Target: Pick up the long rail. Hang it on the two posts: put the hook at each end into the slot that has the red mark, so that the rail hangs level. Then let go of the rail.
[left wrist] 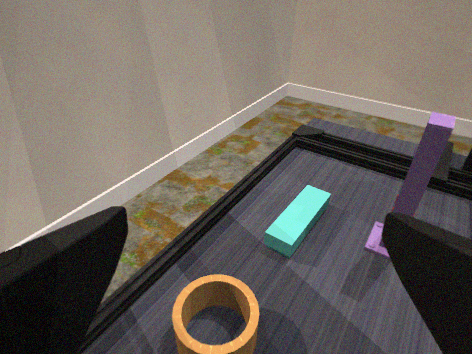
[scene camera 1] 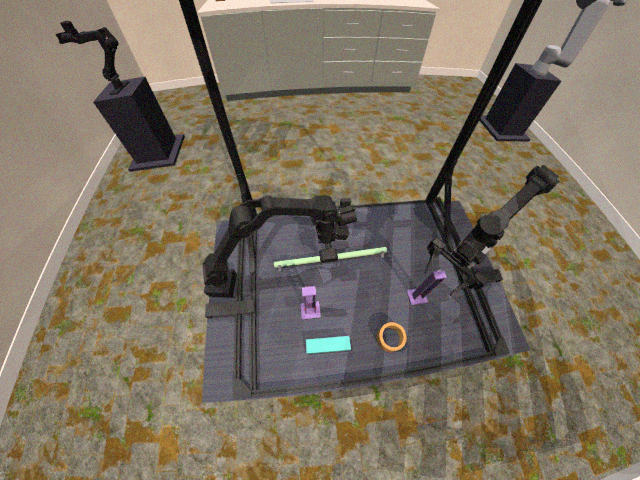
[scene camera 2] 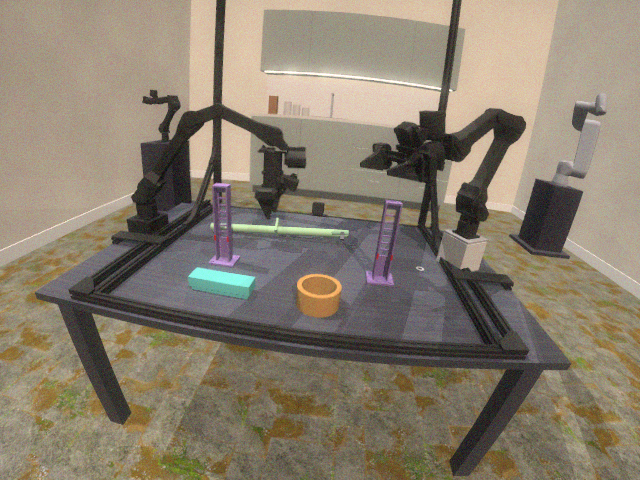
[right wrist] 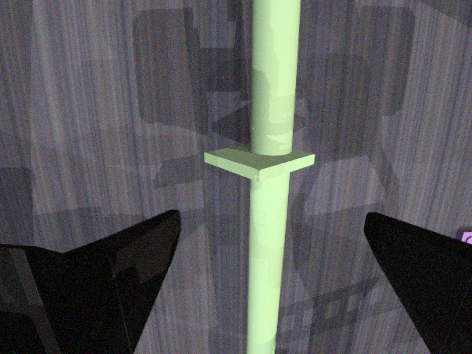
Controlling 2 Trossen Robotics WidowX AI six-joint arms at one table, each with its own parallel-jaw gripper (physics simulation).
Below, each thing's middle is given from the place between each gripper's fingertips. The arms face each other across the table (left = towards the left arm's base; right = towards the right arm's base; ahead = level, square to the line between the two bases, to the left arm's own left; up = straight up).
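Labels:
The pale green rail [scene camera 2: 276,229] is 20 mm to the left of my right hand and 40 mm below it. Counted from that same right hand, the teal block [scene camera 2: 240,286] is 340 mm ahead, 40 mm to the right and 50 mm below, while the orange ring [scene camera 2: 318,295] is 350 mm ahead, 190 mm to the left and 50 mm below.
As for the orange ring and my left hand, the hand is 9 cm to the left of the ring, 9 cm short of it and 27 cm above it. The teal block is 8 cm ahead of my left hand, 31 cm to the right of it and 28 cm below it, and the pale green rail, counted from my left hand too, is 25 cm to the right, 26 cm behind and 26 cm below.

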